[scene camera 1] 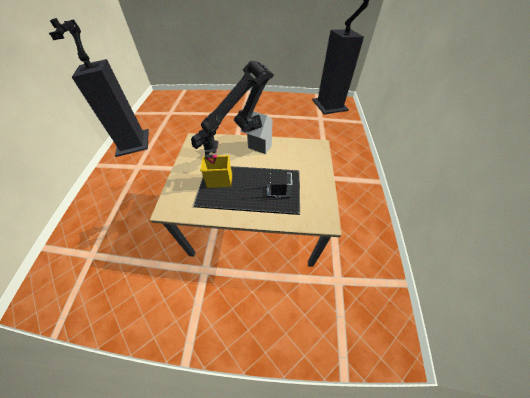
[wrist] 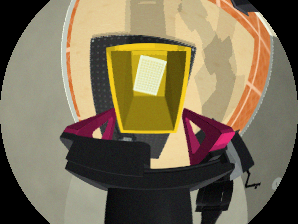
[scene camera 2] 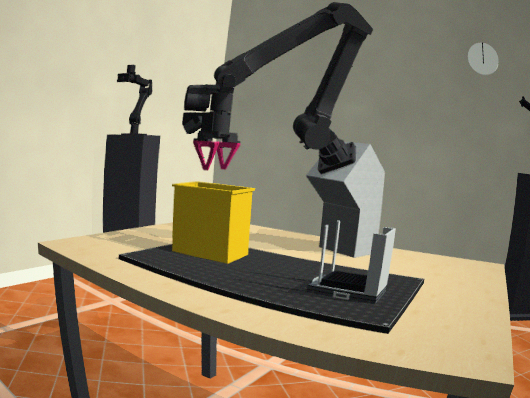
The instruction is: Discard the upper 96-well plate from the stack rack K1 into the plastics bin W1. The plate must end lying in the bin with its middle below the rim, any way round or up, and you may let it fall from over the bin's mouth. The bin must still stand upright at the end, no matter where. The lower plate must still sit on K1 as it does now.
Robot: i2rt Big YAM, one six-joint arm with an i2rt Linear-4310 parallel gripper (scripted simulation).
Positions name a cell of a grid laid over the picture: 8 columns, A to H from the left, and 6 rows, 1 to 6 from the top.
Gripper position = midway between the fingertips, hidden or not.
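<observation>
The gripper (scene camera 2: D3) can also be seen in the wrist view (wrist: E3). A yellow plastics bin W1 appears at (scene camera 1: D3), (scene camera 2: D4) and (wrist: D4). The wrist view has a white 96-well plate (wrist: E2), but scene camera 1 does not show it, hidden by the yellow plastics bin W1, and scene camera 2 misses it too, as it is hidden by the yellow plastics bin W1 there. A dark plate (scene camera 2: F5) is also part of the scene.
</observation>
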